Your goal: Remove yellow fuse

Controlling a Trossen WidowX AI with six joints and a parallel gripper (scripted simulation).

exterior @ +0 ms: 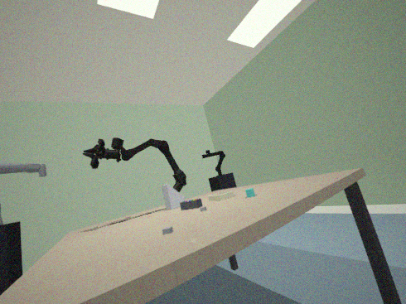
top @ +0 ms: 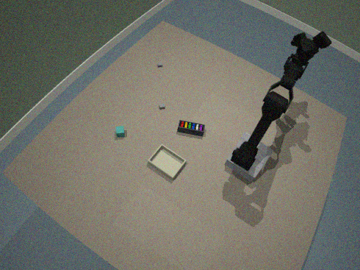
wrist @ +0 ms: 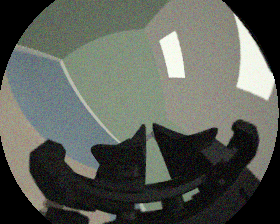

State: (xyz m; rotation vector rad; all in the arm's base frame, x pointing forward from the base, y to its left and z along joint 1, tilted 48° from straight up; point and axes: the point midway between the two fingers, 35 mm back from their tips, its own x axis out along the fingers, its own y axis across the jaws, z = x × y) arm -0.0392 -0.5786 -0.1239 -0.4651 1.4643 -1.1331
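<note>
Now: gripper tip 34 cm short of the yellow fuse, 50 cm to the right of it and 43 cm above it. From my gripper tip the other things lie so: cream tray: 30 cm ahead, 70 cm to the left, 45 cm below; then teal cube: 56 cm ahead, 71 cm to the left, 44 cm below.
</note>
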